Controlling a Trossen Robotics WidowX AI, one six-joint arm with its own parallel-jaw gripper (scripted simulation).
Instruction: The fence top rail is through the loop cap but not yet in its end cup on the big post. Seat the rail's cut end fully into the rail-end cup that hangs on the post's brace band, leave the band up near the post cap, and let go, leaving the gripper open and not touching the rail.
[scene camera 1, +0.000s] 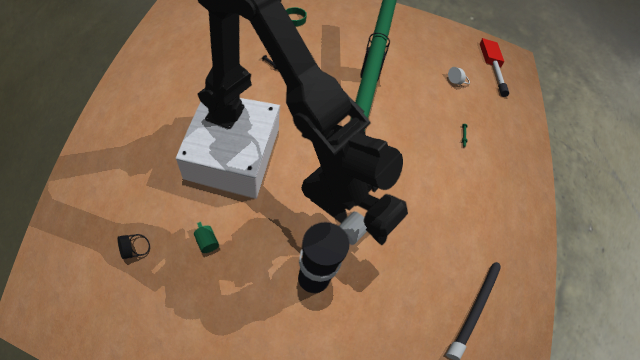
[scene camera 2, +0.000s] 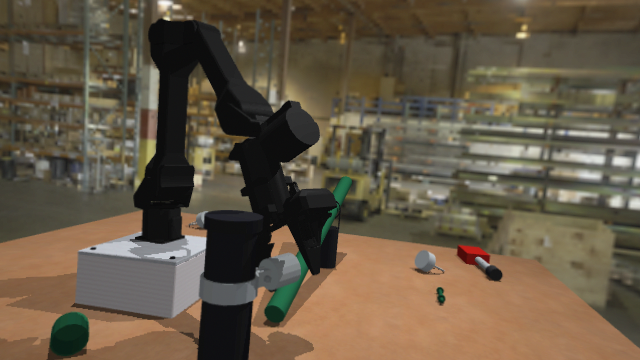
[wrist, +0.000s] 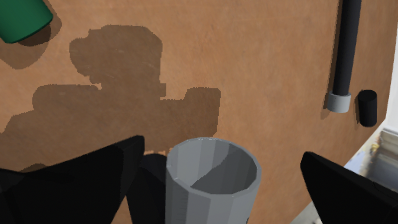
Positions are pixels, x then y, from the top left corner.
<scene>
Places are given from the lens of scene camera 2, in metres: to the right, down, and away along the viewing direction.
gripper (scene camera 2: 293, 283): -0.04, 0.14, 0.57
green rail (scene camera 2: 276, 310): -0.07, 0.21, 0.68
red-handled tool (scene camera 2: 470, 255): 0.41, 0.21, 1.17
grey rail-end cup (scene camera 2: 286, 269): -0.04, 0.12, 0.55
The marked spots on the grey rail-end cup and the green rail are 0.16 m apart.
</scene>
